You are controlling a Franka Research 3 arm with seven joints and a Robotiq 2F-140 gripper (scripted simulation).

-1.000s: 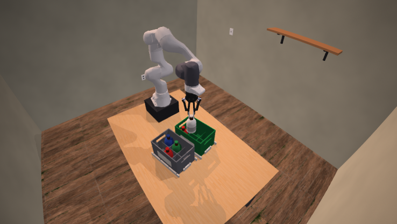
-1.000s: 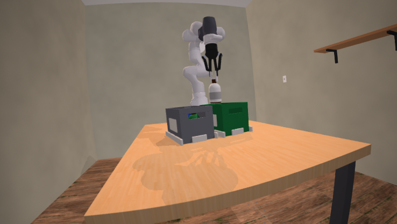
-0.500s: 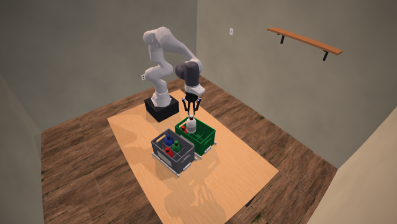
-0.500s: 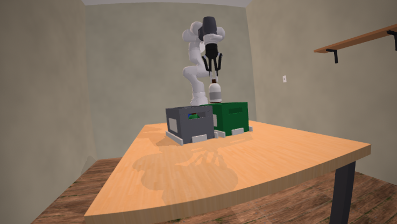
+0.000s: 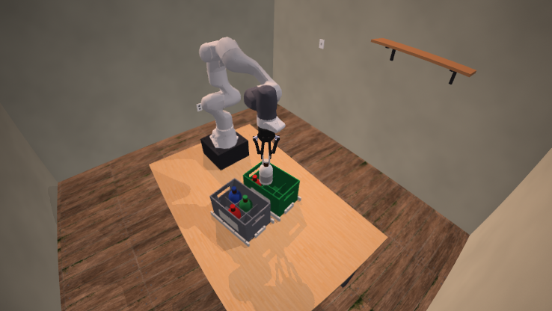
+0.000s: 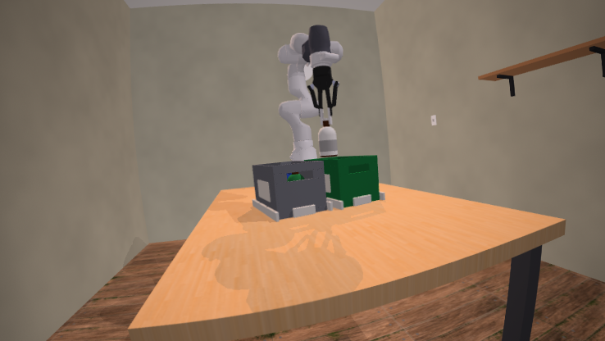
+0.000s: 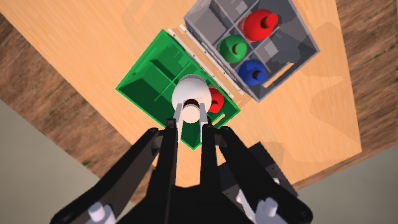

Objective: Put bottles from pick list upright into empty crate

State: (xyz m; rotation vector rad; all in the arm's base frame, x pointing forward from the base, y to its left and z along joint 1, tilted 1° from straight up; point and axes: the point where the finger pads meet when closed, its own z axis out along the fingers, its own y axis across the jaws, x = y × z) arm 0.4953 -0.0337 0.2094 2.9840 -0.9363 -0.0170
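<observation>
The white-labelled bottle lies 8 cm below my hand. From my hand the other things lie so: green crate 1 cm behind, 4 cm to the left, 26 cm below; then blue-label bottle 8 cm behind, 16 cm to the right, 26 cm below; then green-label bottle 1 cm ahead, 15 cm to the right, 26 cm below.
</observation>
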